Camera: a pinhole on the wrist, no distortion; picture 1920 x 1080 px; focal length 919.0 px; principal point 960.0 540.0 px. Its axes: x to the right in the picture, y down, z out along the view. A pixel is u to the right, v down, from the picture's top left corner.
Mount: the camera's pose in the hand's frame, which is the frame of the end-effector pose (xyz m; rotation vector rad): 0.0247 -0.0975 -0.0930 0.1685 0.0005 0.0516
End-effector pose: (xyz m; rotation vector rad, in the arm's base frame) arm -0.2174 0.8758 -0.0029 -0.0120 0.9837 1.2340
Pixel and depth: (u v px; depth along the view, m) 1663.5 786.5 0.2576
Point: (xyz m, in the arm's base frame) -0.0628 1.1086 -0.0657
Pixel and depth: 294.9 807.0 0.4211
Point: 0.0453 0.8011 0.3530
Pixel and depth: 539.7 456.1 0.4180
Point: 0.1455 0.8227 0.1851
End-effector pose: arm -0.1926 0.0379 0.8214 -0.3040 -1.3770 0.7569
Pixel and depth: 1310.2 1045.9 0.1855
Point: -0.2866 0.0537 0.9276
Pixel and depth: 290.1 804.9 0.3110
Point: -0.3888 -0.1990 0.7544
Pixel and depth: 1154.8 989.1 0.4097
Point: -0.5310 0.0510 0.9482
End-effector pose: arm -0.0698 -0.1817 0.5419 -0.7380 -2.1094 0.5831
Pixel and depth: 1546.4 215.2 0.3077
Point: -0.4148 -0.2345 0.7087
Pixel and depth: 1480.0 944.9 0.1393
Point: -0.1820 -0.1625 0.6004
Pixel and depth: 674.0 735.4 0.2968
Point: -0.2321 -0.3248 0.4414
